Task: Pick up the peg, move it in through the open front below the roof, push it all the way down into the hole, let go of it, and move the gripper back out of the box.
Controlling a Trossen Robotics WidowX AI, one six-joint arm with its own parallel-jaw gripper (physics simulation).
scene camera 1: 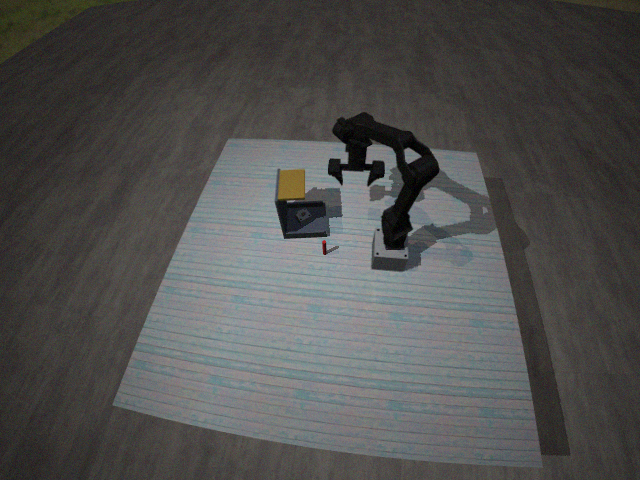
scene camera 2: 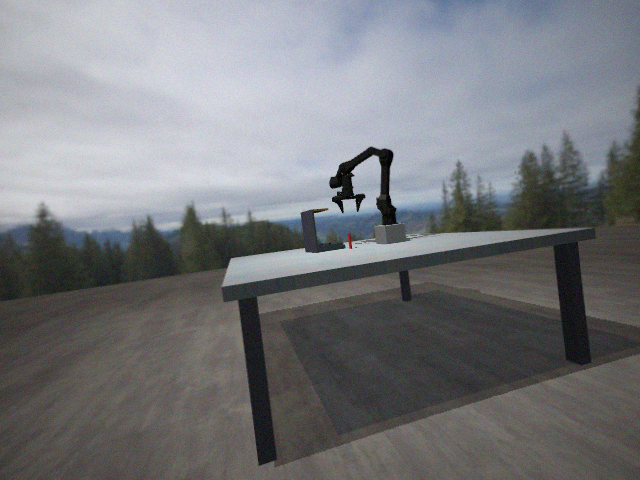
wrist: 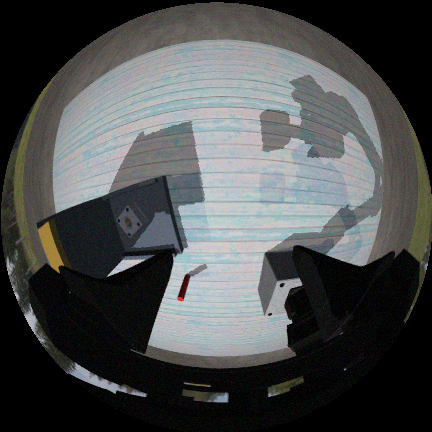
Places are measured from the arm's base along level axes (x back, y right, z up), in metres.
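Pixels of known places: gripper, between the fingertips: (scene camera 1: 354, 185) (scene camera 2: 350, 212) (wrist: 234, 255); arm's base, origin of its link: (scene camera 1: 393, 241) (scene camera 2: 390, 224) (wrist: 300, 295).
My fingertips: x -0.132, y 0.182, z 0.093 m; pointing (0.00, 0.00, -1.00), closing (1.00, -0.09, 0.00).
Note:
Ahead of a thing's pixels: the offset from my fingertips to its middle. "spot": to the spot under its first point. Level surfaces: height alone.
A red peg {dy -0.168, dx -0.112, dz -0.152 m} (scene camera 1: 324, 248) (scene camera 2: 349, 241) (wrist: 184, 288) stands upright on the table, beside the box and between it and the arm's base. The box has a dark back wall (scene camera 2: 309, 231), a yellow roof (scene camera 1: 291, 184) (wrist: 51, 245) and a low-rimmed floor. A grey square block with the hole {dy -0.006, dx -0.200, dz -0.167 m} (scene camera 1: 302, 214) (wrist: 128, 221) sits on the box floor. My gripper (scene camera 1: 355, 181) (scene camera 2: 349, 210) (wrist: 234, 255) is wide open and empty, pointing down. It hangs high above the table, behind the peg and to the right of the box in scene camera 1's view.
The arm's light grey base block (scene camera 1: 389, 255) (scene camera 2: 390, 233) (wrist: 275, 282) stands on the table {dz -0.192 m} (scene camera 1: 330, 361) (scene camera 2: 413, 254), to the right of the peg. Shadows of the arm and the box fall on the table top. The box's low front rim {spot: dy -0.021, dx -0.102, dz -0.191 m} (scene camera 1: 327, 222) faces the base's side.

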